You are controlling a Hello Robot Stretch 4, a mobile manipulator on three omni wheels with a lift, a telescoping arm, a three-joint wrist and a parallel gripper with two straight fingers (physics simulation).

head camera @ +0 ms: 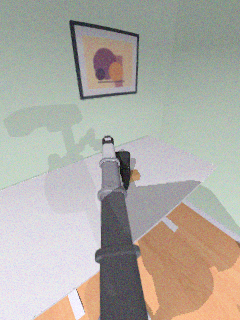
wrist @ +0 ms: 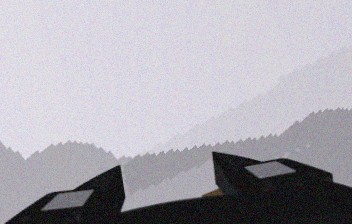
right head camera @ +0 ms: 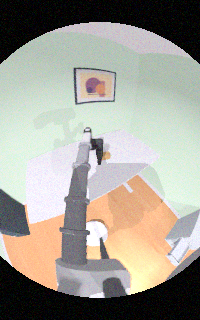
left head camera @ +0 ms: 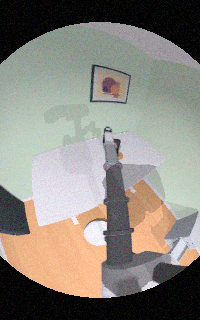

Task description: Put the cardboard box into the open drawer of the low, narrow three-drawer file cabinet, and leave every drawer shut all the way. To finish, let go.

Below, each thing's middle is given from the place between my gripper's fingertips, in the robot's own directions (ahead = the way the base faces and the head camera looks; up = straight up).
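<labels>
Framed picture [head camera: 106, 59]: my hand is 69 cm below it, 56 cm short of it, 3 cm to the right of it.
</labels>
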